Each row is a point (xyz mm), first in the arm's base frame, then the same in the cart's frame.
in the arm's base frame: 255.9 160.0 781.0
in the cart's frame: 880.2 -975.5 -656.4
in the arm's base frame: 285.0 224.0 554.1
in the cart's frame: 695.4 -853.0 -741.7
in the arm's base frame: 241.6 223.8 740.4
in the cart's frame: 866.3 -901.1 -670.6
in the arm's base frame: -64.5 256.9 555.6
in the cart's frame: 698.5 -697.8 -426.8
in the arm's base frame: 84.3 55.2 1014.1
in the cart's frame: 1050.9 -1083.6 -424.2
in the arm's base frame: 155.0 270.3 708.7
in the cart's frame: 852.0 -818.5 -610.4
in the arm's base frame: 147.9 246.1 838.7
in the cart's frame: 962.8 -881.4 -574.5
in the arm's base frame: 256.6 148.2 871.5
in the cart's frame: 959.4 -1017.0 -638.4
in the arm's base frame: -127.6 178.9 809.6
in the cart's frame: 902.0 -829.3 -300.9
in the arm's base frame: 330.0 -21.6 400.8
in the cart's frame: 462.0 -1029.6 -728.7
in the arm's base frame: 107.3 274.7 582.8
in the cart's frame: 735.7 -754.2 -588.1
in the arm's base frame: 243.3 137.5 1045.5
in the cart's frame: 1116.0 -1081.0 -593.9
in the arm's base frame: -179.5 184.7 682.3
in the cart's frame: 784.9 -761.8 -275.4
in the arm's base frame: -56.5 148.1 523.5
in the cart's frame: 627.9 -783.9 -404.1
